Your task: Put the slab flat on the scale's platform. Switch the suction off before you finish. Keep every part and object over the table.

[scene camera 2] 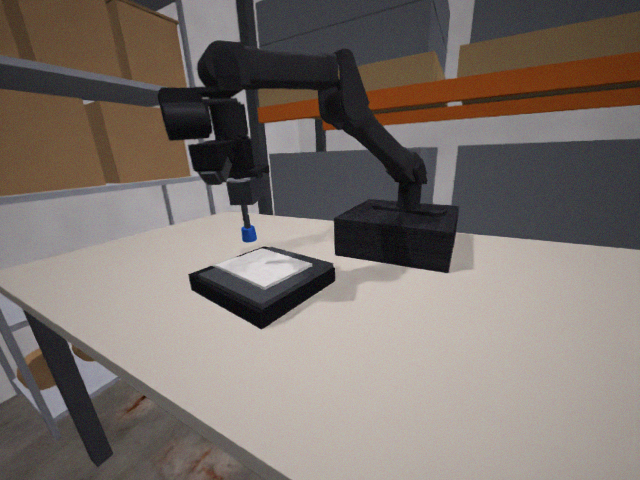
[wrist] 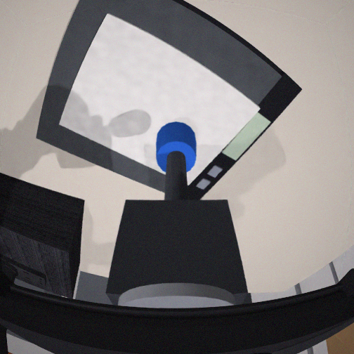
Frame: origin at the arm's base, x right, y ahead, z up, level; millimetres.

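Seen in the pictures: hand, tool point: [scene camera 2: 249, 239]; arm's base, link origin: [scene camera 2: 407, 210].
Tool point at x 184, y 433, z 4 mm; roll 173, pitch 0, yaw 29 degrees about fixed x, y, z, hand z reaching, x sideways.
Offsets run from my tool point to a thing's middle. Level surfaces: height alone.
The white slab @[dx -15, dy -15, dz -61 mm] [scene camera 2: 263, 267] [wrist: 145, 80] lies flat on the platform of the black scale @[dx -13, dy -14, dz -86 mm] [scene camera 2: 262, 311] [wrist: 59, 95], within the platform's edges in both views. Dark platform shows around much of the slab; its side towards the display lies close to the display strip. My gripper, a blue suction cup [scene camera 2: 249, 235] [wrist: 176, 148], is open and holds nothing. It hangs above the slab's level with a visible gap, and its shadow falls on the slab. The part of the slab right behind the cup is hidden in the wrist view.
The arm's black base block [scene camera 2: 392, 240] [wrist: 40, 230] stands on the table @[dz -109 mm] [scene camera 2: 439, 361] behind and to the right of the scale in the scene view. The scale's green display [wrist: 246, 136] and two buttons lie along one edge. Shelves with boxes stand behind the table.
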